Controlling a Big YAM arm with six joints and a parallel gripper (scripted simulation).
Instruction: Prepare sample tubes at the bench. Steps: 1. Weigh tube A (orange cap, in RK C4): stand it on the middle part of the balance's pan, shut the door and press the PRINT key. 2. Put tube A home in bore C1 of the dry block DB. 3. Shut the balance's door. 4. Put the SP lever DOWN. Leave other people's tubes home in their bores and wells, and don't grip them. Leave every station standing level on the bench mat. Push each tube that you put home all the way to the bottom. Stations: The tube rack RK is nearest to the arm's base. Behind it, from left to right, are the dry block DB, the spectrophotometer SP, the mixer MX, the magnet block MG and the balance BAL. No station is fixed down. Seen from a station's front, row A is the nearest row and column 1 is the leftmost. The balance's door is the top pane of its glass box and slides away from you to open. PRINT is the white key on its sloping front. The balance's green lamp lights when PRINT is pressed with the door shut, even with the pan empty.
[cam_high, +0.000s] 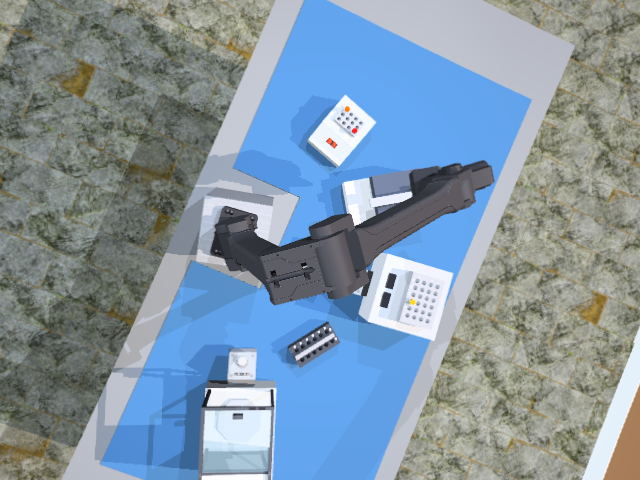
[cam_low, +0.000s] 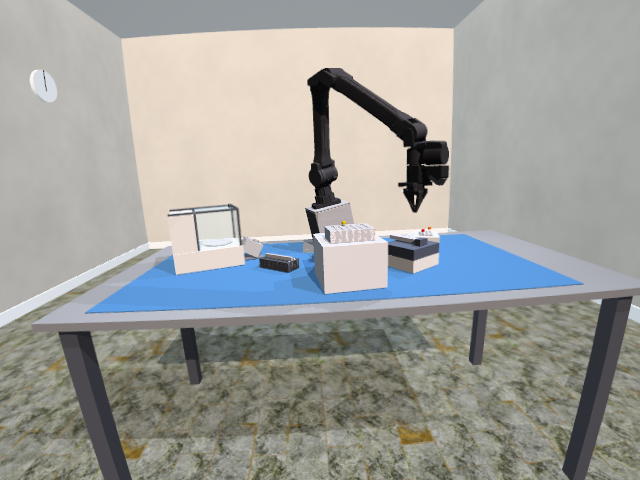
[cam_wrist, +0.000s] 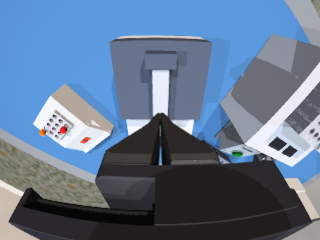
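Now: hand 10 cm above the SP lever, 4 cm past it and 2 cm to the left of it. The rest, counted from my hand: tube rack RK 25 cm to the right, 18 cm below, 18 cm behind; dry block DB 21 cm behind, 16 cm below, 13 cm to the left; black magnet block 45 cm to the right, 17 cm below, 12 cm behind.
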